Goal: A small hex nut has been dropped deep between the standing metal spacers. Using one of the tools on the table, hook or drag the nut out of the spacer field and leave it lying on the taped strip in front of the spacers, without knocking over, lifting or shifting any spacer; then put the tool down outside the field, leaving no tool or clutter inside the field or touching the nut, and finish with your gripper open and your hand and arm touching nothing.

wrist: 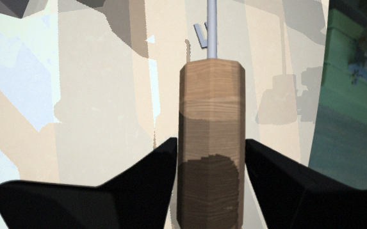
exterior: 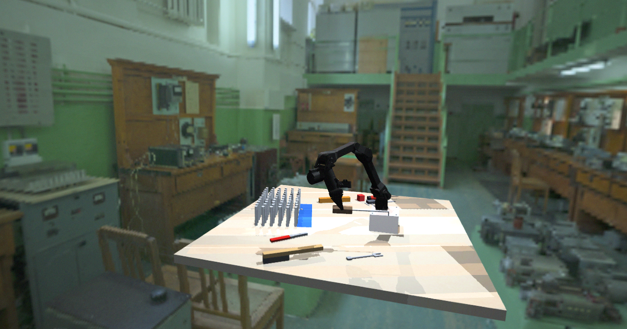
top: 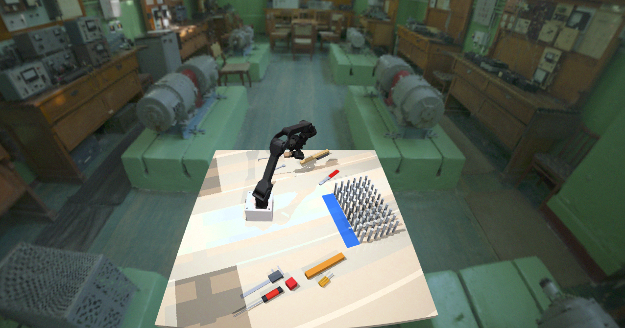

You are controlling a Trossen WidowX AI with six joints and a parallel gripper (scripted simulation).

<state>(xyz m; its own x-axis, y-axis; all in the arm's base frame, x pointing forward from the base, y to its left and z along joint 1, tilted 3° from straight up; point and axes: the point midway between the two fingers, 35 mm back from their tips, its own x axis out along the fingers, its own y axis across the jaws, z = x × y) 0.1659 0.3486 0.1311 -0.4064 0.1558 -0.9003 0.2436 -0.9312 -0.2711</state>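
My gripper tip is now 12 cm past the grey wrench, 6 cm to the right of it and 18 cm above it. Round my gripper tip: red block: 2 cm ahead, 79 cm to the right, 16 cm below; blue taped strip: 30 cm ahead, 38 cm to the right, 18 cm below; orange bar: 19 cm ahead, 69 cm to the right, 17 cm below.
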